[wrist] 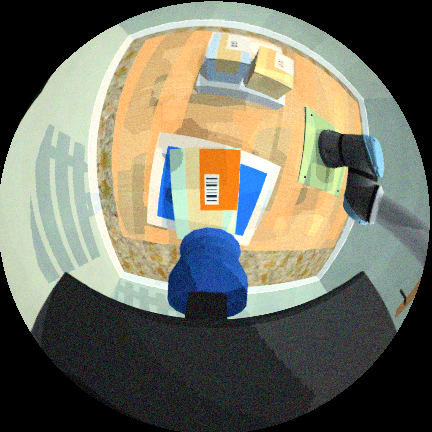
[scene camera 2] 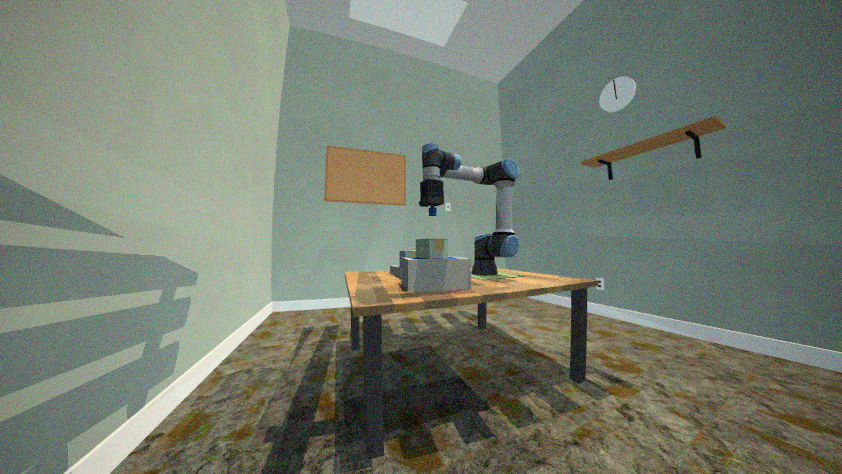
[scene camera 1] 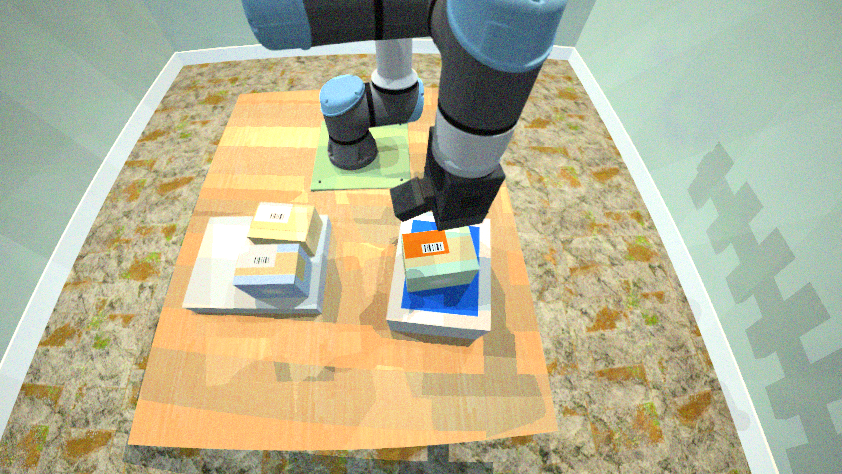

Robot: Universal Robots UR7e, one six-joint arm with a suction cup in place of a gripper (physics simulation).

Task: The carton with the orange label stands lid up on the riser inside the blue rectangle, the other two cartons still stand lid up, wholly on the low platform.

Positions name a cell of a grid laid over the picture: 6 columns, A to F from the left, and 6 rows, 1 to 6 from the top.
My suction cup (wrist: C4) carries nothing. The cup is 15 cm from the middle of a carton with orange label (scene camera 1: D4), above it. I also see a riser with blue rectangle (scene camera 1: D4) and a low platform (scene camera 1: B4).
The carton with orange label also shows in the wrist view (wrist: C3). The riser with blue rectangle also shows in the wrist view (wrist: D3) and in scene camera 2 (scene camera 2: D4). The low platform also shows in the wrist view (wrist: C2).
